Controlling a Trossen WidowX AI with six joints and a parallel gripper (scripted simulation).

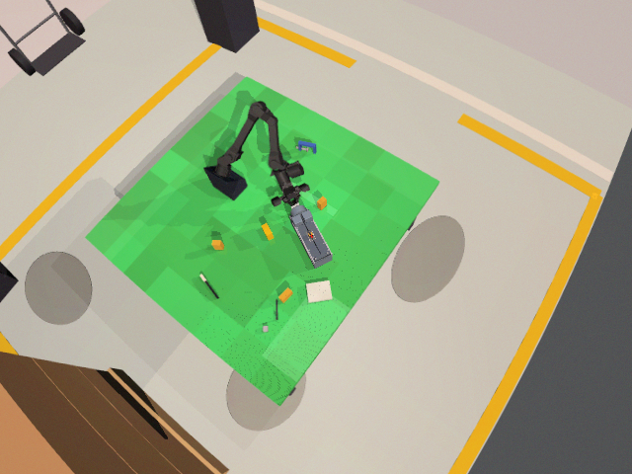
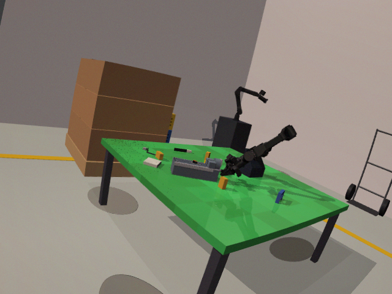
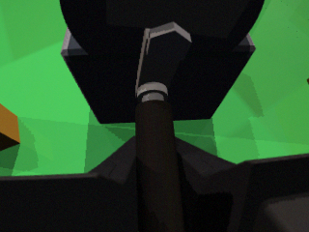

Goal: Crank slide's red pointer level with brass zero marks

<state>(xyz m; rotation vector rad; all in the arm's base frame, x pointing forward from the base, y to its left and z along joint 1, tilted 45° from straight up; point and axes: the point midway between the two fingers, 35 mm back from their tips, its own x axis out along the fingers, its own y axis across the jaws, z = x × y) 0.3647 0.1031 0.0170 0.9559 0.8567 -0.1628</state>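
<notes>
Now: gripper tip 30 mm below the dark handle, 20 mm past it and 10 mm to the right of it. The rest, counted from my gripper tip: blue bracket: 330 mm to the left, 180 mm behind; then red pointer: 150 mm ahead, 90 mm to the right, 50 mm above; then white pad: 300 mm ahead, 270 mm to the right, 20 mm below.
</notes>
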